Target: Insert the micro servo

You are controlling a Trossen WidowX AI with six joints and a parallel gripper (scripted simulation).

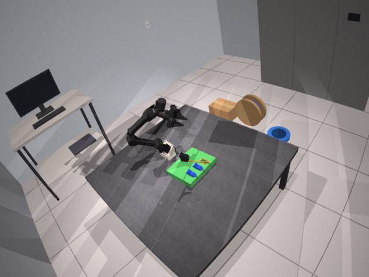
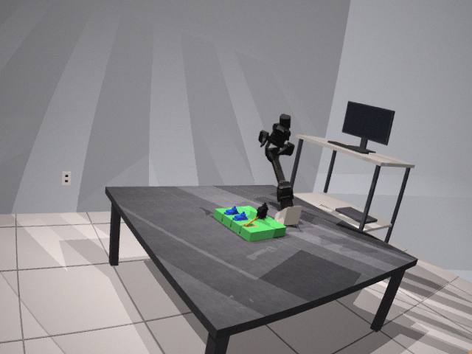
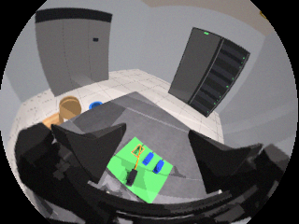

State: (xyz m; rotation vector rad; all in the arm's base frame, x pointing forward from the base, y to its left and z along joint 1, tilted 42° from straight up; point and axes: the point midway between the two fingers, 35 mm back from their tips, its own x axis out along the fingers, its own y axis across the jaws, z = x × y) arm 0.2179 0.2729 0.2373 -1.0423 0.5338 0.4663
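Right now my gripper tip is 40 mm past the green deck, 40 mm to the left of it and 390 mm above it.
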